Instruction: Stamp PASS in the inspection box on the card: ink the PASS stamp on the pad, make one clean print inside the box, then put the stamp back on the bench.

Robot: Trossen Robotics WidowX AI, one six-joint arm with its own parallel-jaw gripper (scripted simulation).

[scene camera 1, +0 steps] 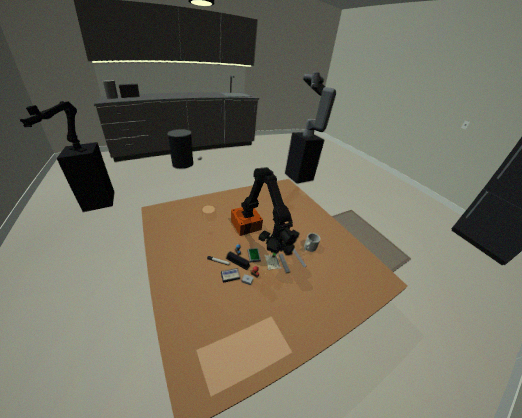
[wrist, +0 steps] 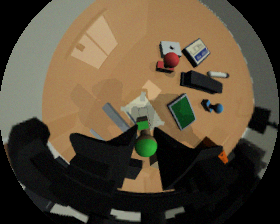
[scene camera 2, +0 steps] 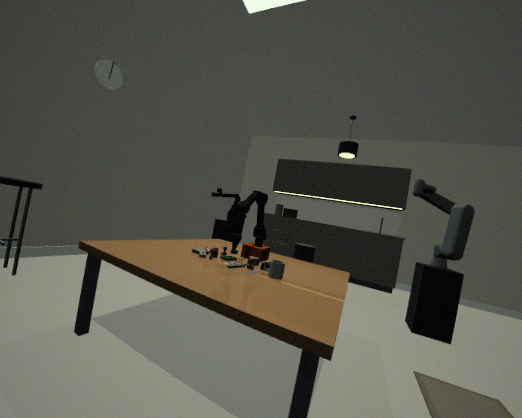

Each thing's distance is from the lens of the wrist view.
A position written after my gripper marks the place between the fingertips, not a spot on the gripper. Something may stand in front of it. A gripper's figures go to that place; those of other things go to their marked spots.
my gripper (wrist: pixel 145 128): 0.10 m
inspection card (wrist: pixel 140 107): 0.18 m
